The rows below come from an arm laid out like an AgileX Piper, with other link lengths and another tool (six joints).
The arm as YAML. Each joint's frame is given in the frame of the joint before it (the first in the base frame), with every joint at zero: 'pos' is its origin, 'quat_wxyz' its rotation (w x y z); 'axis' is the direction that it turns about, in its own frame. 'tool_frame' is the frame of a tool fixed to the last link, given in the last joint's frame.
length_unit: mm
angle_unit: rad
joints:
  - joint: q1
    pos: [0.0, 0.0, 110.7]
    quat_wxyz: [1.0, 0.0, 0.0, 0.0]
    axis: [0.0, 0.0, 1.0]
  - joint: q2
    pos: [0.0, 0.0, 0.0]
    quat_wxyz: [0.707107, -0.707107, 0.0, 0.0]
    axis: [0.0, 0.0, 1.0]
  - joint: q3
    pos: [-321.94, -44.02, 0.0]
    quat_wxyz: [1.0, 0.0, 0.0, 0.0]
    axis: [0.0, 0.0, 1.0]
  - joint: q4
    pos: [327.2, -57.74, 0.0]
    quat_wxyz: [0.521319, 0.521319, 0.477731, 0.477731]
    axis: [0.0, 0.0, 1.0]
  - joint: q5
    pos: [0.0, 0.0, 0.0]
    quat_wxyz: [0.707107, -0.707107, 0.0, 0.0]
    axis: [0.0, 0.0, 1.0]
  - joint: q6
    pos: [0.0, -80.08, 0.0]
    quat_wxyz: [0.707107, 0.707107, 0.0, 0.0]
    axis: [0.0, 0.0, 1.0]
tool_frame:
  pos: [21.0, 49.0, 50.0]
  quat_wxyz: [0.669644, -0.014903, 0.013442, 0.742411]
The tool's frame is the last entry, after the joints.
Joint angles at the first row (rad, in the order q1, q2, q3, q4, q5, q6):
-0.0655 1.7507 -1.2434 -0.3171 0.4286 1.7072
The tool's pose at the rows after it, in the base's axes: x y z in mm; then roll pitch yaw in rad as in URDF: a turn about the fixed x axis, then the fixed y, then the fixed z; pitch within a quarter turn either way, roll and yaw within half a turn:
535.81 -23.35 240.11 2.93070 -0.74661 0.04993
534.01 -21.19 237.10 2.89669 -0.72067 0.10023
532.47 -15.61 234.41 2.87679 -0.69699 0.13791
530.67 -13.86 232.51 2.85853 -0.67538 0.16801
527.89 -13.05 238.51 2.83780 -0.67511 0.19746
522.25 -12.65 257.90 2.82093 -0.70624 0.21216
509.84 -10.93 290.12 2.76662 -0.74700 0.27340
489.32 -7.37 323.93 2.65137 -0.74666 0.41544
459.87 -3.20 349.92 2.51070 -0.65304 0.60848
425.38 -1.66 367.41 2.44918 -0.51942 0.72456
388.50 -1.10 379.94 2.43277 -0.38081 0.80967
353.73 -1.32 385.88 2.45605 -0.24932 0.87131
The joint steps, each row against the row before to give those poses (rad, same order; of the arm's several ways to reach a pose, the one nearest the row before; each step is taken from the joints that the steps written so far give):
0.0000 0.0010 0.0000 0.0011 0.0198 -0.0328
0.0019 0.0000 0.0000 -0.0001 0.0175 -0.0408
0.0096 0.0000 0.0000 0.0001 0.0177 -0.0265
0.0022 -0.0011 0.0000 0.0011 0.0161 -0.0278
0.0000 -0.0141 0.0000 0.0000 0.0073 -0.0241
0.0000 -0.0381 0.0000 0.0000 0.0039 -0.0066
0.0000 -0.0670 0.0000 0.0000 0.0108 -0.0389
0.0000 -0.0825 0.0000 0.0000 0.0349 -0.1070
0.0000 -0.0886 0.0000 0.0000 0.0811 -0.1893
0.0000 -0.0853 0.0000 0.0023 0.1231 -0.1771
0.0000 -0.0797 0.0000 0.0021 0.1322 -0.1680
0.0000 -0.0635 0.0000 0.0010 0.1329 -0.1475

